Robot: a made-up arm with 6 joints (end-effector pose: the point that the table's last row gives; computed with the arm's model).
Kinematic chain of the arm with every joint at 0, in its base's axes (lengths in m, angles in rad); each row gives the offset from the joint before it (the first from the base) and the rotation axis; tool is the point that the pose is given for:
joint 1: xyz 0 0 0.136 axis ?
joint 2: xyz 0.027 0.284 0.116 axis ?
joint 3: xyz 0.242 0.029 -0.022 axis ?
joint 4: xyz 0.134 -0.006 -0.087 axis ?
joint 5: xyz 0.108 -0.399 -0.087 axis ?
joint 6: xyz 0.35 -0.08 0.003 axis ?
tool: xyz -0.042 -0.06 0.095
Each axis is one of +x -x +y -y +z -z.
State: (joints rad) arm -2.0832 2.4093 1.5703 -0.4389 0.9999 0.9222
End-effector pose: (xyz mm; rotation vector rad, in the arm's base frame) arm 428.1 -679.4 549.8 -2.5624 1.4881 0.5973
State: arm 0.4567 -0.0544 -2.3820 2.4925 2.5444 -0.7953
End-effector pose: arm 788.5 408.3 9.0 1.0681 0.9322 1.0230
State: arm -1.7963 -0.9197 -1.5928 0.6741 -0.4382 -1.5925
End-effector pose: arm 17.6 -1074.3 639.1 -0.3992 1.3424 -2.2693
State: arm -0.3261 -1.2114 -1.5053 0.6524 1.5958 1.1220
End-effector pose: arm 828.2 391.1 236.7 -2.1999 -0.5811 1.8828
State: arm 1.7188 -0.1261 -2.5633 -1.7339 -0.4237 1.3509
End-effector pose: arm -518.9 -137.7 586.0 -0.3710 -1.7949 -1.3414
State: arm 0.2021 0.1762 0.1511 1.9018 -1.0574 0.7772
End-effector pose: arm 522.9 1021.1 23.4 -1.3078 -0.4476 2.0724
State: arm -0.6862 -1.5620 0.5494 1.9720 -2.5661 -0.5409
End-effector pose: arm 755.9 -629.5 -74.1 1.7251 -2.3214 0.5286
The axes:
joint 1: +z
joint 2: +x
joint 3: +x
joint 4: +z
joint 5: -y
joint 6: -x

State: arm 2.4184 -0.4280 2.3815 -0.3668 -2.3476 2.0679
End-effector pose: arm -655.9 -474.6 79.8 -0.7999 -0.0514 -1.5058
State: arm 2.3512 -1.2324 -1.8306 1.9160 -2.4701 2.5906
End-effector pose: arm -769.7 383.0 547.9 0.7627 -2.2754 0.8956
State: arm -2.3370 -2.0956 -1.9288 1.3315 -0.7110 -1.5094
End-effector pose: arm -379.9 -1073.6 621.4 0.7949 -1.6125 0.6339
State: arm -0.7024 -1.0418 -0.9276 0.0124 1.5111 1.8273
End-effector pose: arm 735.3 99.3 510.4 2.4728 1.1316 -0.3613
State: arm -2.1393 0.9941 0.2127 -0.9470 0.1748 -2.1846
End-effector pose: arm 119.8 -349.1 -429.7 -0.4596 2.3562 0.2919
